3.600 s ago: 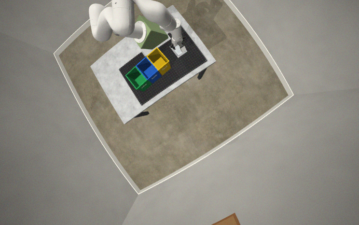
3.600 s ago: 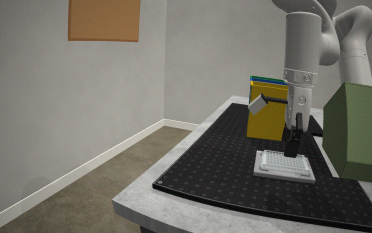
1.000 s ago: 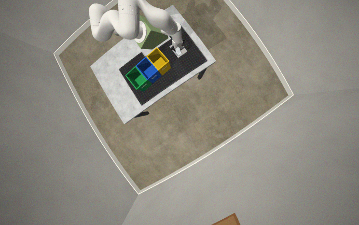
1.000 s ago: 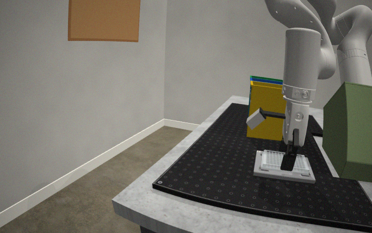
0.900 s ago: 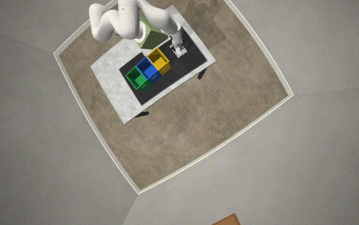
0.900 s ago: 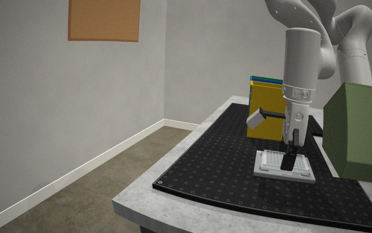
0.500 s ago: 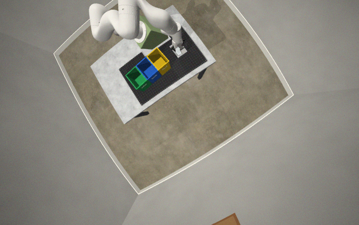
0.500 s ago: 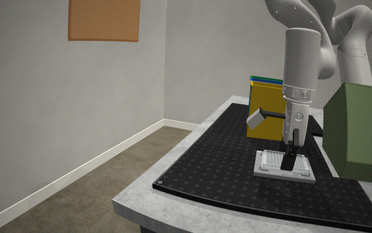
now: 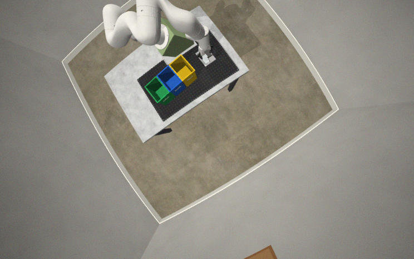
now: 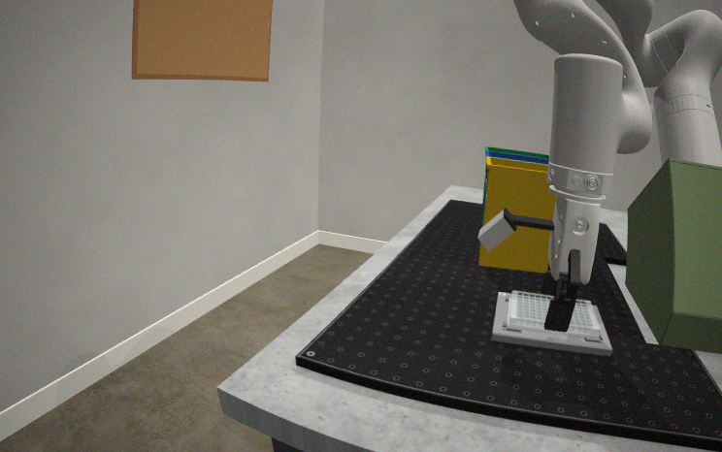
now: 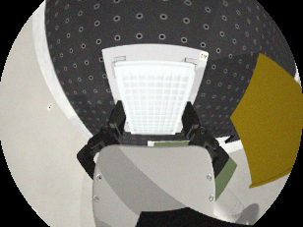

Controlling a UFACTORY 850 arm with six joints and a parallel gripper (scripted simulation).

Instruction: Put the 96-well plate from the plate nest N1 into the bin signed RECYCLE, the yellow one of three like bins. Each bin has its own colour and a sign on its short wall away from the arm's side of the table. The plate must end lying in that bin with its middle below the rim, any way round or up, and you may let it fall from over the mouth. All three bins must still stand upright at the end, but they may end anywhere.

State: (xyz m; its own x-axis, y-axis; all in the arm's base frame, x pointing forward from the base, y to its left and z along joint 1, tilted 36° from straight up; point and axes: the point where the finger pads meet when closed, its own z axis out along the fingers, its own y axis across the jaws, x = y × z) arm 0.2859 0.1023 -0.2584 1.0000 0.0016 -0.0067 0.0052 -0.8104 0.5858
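Right now the grey plate nest is 20 mm below my hand. From my hand the other things lie so: blue bin (50 mm ahead, 380 mm to the right, 60 mm above); 96-well plate (10 mm below); yellow bin (40 mm ahead, 250 mm to the right, 60 mm above).
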